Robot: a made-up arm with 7 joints.
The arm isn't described. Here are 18 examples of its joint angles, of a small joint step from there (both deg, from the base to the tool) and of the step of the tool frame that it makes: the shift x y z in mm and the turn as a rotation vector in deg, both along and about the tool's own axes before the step.
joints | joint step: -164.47 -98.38 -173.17 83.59 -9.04 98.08 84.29 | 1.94 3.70 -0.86 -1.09 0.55 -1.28 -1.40
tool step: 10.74 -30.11 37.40 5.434 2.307 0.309
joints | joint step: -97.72 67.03 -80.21 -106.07 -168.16 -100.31 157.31 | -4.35 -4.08 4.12 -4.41 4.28 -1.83 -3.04
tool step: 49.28 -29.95 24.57 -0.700 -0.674 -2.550
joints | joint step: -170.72 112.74 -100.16 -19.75 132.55 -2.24 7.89 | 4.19 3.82 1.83 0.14 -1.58 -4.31 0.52
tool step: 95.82 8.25 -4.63 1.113 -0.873 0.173
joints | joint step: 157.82 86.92 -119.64 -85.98 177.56 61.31 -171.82 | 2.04 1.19 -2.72 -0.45 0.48 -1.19 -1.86
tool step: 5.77 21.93 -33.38 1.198 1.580 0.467
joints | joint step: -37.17 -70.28 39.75 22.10 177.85 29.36 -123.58 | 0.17 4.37 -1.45 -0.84 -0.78 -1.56 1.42
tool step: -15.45 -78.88 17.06 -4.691 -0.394 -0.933
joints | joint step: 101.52 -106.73 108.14 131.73 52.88 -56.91 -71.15 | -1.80 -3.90 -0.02 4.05 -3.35 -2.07 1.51
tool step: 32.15 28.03 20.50 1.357 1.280 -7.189
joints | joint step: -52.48 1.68 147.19 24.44 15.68 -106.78 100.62 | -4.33 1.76 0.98 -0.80 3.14 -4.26 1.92
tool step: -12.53 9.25 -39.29 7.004 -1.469 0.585
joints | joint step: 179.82 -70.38 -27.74 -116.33 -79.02 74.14 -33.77 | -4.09 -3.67 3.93 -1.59 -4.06 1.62 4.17
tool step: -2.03 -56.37 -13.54 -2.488 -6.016 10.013
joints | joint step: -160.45 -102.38 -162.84 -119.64 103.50 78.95 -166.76 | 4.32 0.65 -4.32 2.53 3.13 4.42 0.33
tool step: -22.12 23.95 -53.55 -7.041 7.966 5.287
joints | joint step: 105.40 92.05 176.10 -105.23 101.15 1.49 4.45 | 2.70 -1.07 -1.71 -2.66 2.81 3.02 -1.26
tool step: 8.99 16.28 13.12 0.465 -5.751 -0.478
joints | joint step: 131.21 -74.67 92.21 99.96 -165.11 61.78 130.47 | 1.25 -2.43 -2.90 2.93 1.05 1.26 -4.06
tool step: 3.90 -6.48 19.14 -0.812 -0.413 -7.445
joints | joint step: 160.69 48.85 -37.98 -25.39 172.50 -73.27 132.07 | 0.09 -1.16 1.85 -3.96 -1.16 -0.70 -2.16
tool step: 4.52 -33.87 44.41 -3.241 2.327 -0.048
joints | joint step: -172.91 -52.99 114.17 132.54 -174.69 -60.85 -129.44 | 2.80 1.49 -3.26 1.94 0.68 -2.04 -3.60
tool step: 7.44 -23.61 0.22 0.050 -2.018 -1.991
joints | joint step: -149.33 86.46 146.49 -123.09 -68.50 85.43 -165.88 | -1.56 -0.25 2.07 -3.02 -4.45 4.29 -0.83
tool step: 4.47 34.30 4.09 5.699 4.158 3.232
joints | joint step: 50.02 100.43 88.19 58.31 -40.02 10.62 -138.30 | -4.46 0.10 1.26 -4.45 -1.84 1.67 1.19
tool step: 100.50 -7.71 57.52 -0.690 -7.565 1.584
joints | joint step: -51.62 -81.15 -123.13 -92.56 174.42 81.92 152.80 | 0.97 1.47 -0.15 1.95 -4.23 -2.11 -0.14
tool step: -2.76 23.40 14.15 4.056 -2.461 -0.335
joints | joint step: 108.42 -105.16 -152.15 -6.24 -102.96 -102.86 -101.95 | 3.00 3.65 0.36 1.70 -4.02 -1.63 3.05
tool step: 27.82 10.75 -69.09 -6.403 3.024 2.758
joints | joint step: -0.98 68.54 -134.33 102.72 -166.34 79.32 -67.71 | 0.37 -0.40 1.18 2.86 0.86 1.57 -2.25
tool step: -3.03 -5.61 24.67 -1.135 1.426 -1.419
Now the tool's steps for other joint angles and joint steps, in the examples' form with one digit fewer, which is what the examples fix.
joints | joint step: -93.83 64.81 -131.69 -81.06 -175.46 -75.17 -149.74 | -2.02 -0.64 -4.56 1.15 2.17 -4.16 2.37
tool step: 63.2 26.8 -23.6 -1.26 -8.12 -2.23
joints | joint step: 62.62 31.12 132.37 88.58 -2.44 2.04 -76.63 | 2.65 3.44 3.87 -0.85 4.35 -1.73 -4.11
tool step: -29.4 -20.8 17.5 -2.69 6.80 3.78
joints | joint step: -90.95 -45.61 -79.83 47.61 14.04 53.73 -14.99 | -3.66 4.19 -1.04 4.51 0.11 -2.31 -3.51
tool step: 18.1 37.6 -12.6 -4.60 -1.76 -6.56
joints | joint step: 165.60 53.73 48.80 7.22 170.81 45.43 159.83 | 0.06 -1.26 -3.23 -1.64 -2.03 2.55 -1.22
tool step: -33.6 5.9 -18.8 1.91 6.15 -4.75
